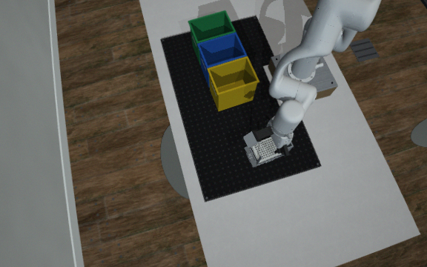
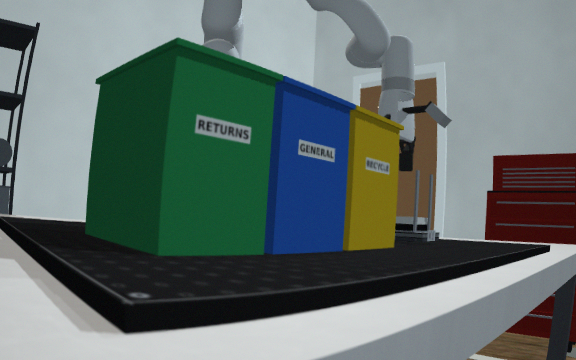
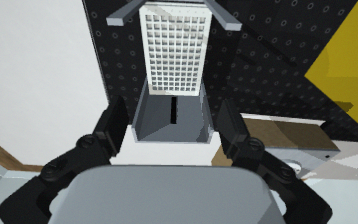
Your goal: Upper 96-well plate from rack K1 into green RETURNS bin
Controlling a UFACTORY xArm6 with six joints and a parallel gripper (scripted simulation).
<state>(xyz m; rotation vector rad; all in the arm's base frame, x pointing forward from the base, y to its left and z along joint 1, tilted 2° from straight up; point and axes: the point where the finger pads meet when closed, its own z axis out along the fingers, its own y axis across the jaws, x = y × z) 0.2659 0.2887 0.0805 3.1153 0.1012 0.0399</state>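
My hand is 120 mm above the white 96-well plate. The rest, counted from my hand: yellow recycle bin (310 mm to the right, 70 mm below, 60 mm ahead); dark plate (130 mm below); blue general bin (440 mm to the right, 70 mm below, 60 mm ahead).
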